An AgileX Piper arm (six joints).
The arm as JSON. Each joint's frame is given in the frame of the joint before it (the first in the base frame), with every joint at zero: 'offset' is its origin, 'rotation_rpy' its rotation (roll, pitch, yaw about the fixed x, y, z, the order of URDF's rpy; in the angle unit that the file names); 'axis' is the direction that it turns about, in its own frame. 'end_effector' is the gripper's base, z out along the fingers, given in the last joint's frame.
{
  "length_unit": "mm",
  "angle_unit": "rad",
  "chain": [
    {
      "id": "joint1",
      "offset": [
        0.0,
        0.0,
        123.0
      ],
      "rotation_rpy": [
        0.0,
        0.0,
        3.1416
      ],
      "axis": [
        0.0,
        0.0,
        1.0
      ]
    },
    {
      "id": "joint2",
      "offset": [
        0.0,
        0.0,
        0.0
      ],
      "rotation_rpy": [
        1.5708,
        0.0,
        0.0
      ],
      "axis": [
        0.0,
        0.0,
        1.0
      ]
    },
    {
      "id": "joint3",
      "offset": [
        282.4,
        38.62,
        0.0
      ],
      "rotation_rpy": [
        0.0,
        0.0,
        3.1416
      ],
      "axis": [
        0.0,
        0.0,
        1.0
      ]
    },
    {
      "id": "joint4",
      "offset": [
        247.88,
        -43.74,
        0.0
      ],
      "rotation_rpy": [
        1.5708,
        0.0,
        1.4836
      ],
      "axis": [
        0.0,
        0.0,
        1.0
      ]
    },
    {
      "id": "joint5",
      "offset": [
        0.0,
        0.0,
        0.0
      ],
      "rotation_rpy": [
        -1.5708,
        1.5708,
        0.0
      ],
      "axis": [
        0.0,
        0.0,
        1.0
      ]
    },
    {
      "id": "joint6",
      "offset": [
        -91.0,
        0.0,
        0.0
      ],
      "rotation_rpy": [
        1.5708,
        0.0,
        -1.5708
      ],
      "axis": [
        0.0,
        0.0,
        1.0
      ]
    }
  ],
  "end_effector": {
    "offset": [
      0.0,
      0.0,
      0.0
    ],
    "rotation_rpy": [
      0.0,
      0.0,
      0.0
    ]
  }
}
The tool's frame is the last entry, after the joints.
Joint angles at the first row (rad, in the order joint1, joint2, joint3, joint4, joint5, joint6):
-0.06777 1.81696 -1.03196 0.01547 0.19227 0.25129
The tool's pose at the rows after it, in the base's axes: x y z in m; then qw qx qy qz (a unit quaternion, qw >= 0):
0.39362 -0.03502 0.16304 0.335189 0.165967 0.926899 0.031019
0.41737 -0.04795 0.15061 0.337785 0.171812 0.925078 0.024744
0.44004 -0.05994 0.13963 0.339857 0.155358 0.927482 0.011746
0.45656 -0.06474 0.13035 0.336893 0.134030 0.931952 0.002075
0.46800 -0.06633 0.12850 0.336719 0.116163 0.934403 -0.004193
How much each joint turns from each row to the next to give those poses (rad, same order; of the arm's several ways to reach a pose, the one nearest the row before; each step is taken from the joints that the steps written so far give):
-0.02163 0.09300 -0.09891 -0.00051 0.00000 0.00001
-0.02561 0.09676 -0.10205 0.00001 0.00089 -0.01270
-0.02098 0.09117 -0.10977 -0.00084 0.01568 -0.05542
-0.00548 0.06906 -0.08677 -0.00096 0.02444 -0.05069
0.00002 0.03877 -0.06538 -0.00005 0.02694 -0.03804

